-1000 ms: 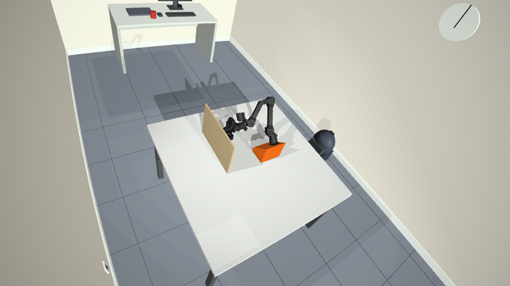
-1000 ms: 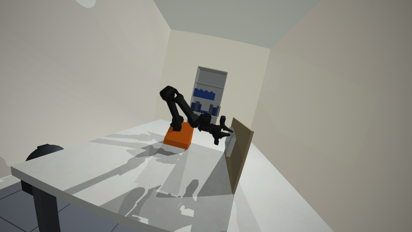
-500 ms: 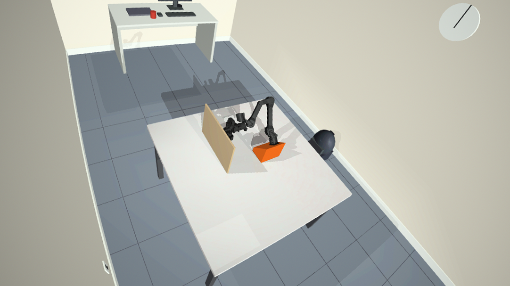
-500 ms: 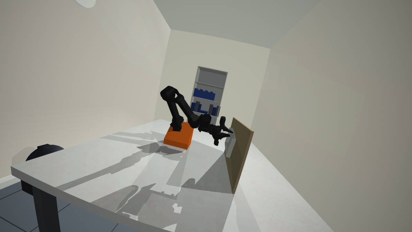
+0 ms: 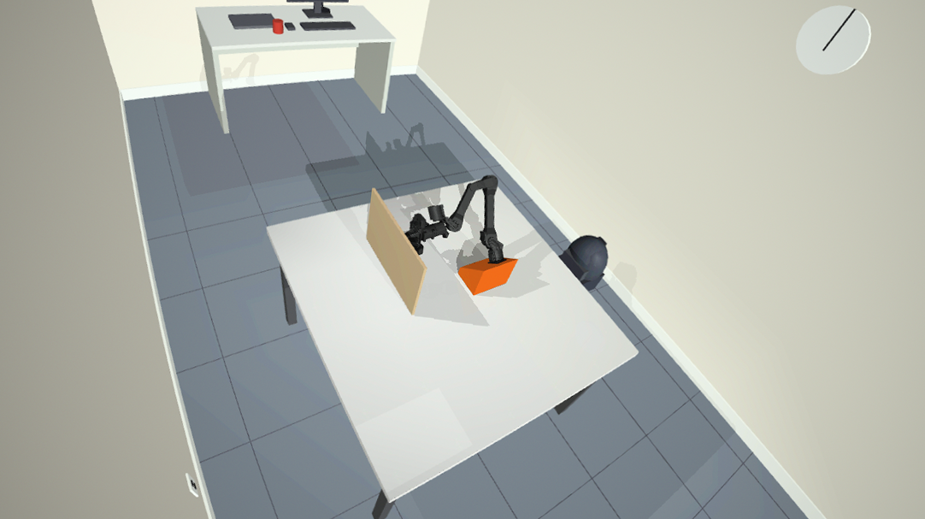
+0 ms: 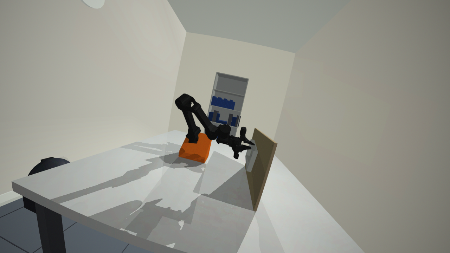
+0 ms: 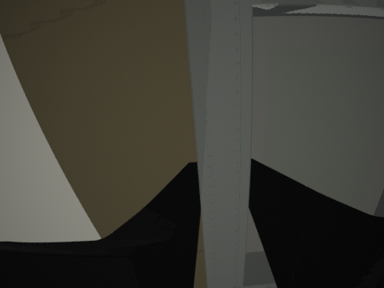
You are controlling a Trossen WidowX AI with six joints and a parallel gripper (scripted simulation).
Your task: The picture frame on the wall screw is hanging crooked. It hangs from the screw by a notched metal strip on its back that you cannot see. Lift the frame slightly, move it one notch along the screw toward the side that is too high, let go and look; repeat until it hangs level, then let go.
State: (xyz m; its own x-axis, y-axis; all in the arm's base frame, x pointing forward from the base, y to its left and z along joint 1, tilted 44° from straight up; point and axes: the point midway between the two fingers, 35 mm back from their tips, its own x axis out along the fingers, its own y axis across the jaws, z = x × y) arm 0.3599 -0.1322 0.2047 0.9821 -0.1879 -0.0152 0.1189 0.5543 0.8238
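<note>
The pale grey picture frame lies 10 mm ahead of my gripper tip, 10 mm to the left of it and 50 mm below it. Round my gripper tip: wall panel 20 mm ahead, 10 mm to the right, 70 mm below.
</note>
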